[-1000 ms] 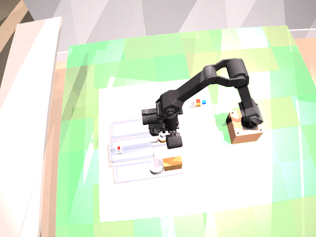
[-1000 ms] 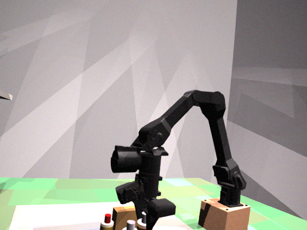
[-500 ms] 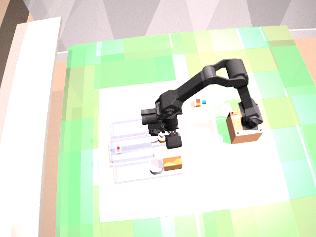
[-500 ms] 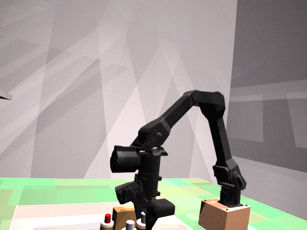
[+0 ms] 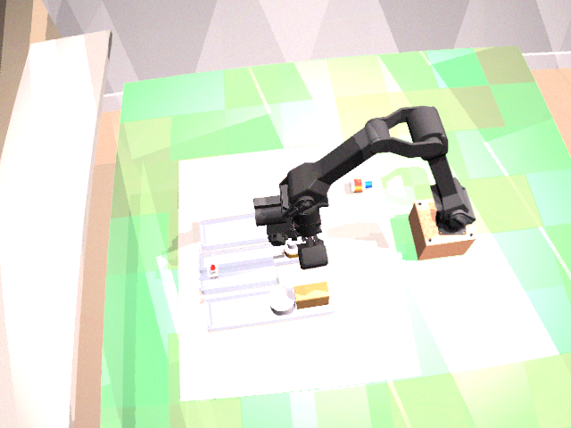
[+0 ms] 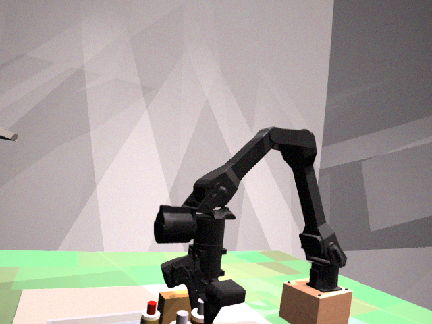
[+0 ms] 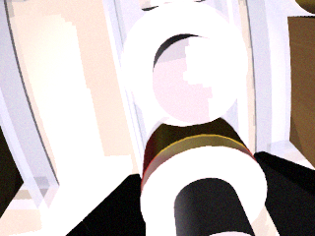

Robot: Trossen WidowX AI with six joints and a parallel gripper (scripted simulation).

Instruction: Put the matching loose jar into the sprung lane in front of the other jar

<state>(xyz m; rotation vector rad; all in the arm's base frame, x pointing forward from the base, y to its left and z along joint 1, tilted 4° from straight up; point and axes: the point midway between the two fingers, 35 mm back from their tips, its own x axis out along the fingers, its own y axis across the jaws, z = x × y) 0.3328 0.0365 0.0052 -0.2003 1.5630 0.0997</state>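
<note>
Now: gripper tip 14 cm short of the sprung lane, 5 cm to the right of it and 3 cm above it. Also, from my gripper tip: small jar: 18 cm to the right, 14 cm behind, 3 cm below.
</note>
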